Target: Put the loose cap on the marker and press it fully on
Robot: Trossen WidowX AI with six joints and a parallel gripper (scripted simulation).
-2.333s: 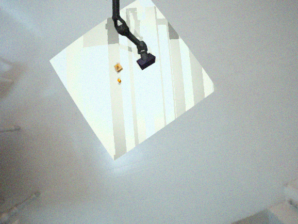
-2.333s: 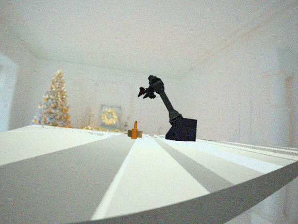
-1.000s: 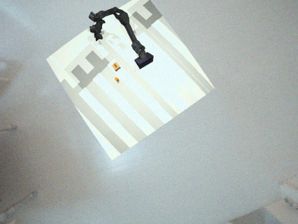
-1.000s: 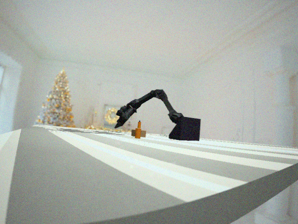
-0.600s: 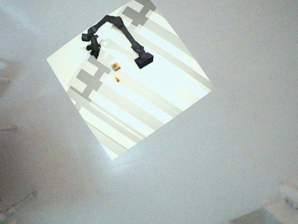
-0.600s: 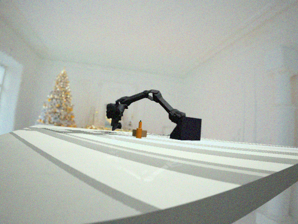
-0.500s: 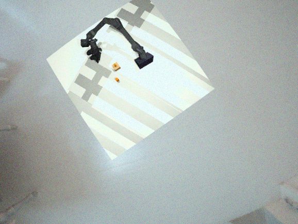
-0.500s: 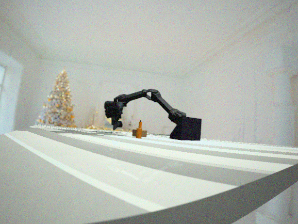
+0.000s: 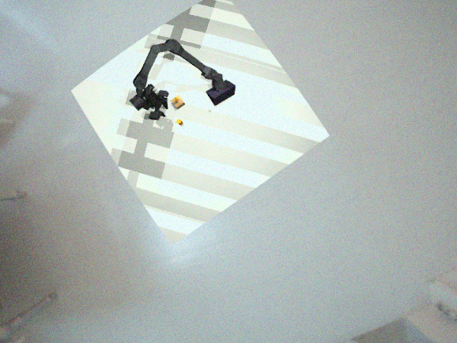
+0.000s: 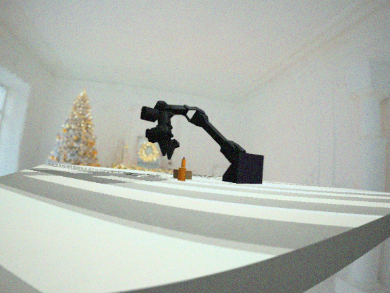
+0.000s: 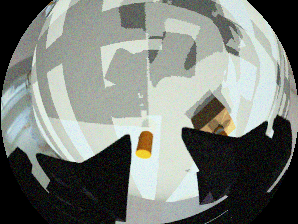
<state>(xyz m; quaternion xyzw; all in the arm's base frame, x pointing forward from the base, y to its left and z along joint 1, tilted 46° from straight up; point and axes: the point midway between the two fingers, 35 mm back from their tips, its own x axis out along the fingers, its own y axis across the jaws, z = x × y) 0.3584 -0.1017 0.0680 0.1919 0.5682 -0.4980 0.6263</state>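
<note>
Right now the orange cap is 80 mm to the left of my gripper tip, 60 mm below it and 20 mm behind it. Round my gripper tip: holder block (100 mm behind, 60 mm below, 30 mm to the right).
</note>
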